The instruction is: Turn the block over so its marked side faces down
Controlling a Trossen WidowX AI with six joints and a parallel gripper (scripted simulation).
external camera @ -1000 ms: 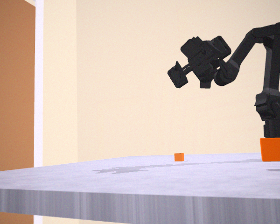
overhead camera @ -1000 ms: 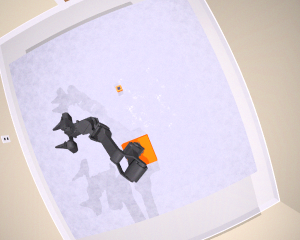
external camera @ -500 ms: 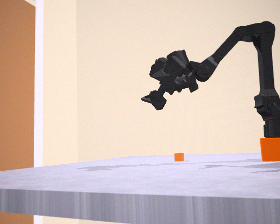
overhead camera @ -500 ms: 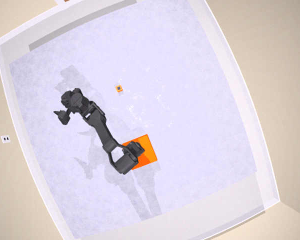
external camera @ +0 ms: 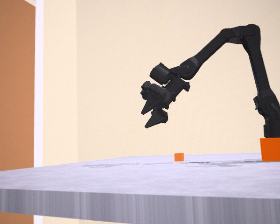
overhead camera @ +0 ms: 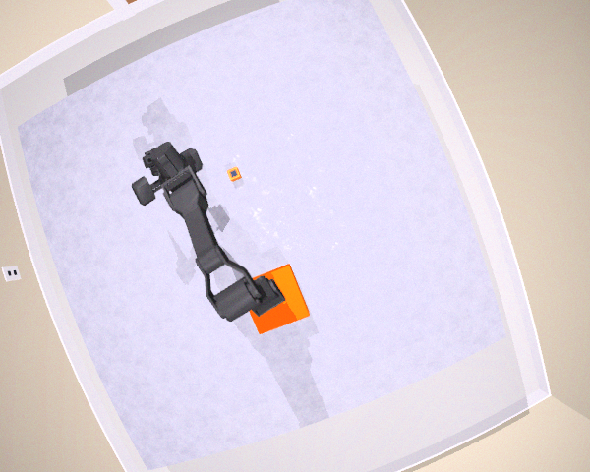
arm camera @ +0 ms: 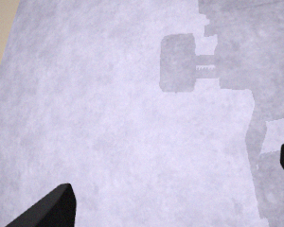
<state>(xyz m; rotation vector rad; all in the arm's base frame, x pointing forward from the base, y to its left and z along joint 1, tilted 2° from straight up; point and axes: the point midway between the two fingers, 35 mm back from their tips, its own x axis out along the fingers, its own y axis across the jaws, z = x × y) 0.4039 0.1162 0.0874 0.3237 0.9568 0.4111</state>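
My gripper tip is 180 mm to the left of the orange block, 130 mm above it and 80 mm past it.
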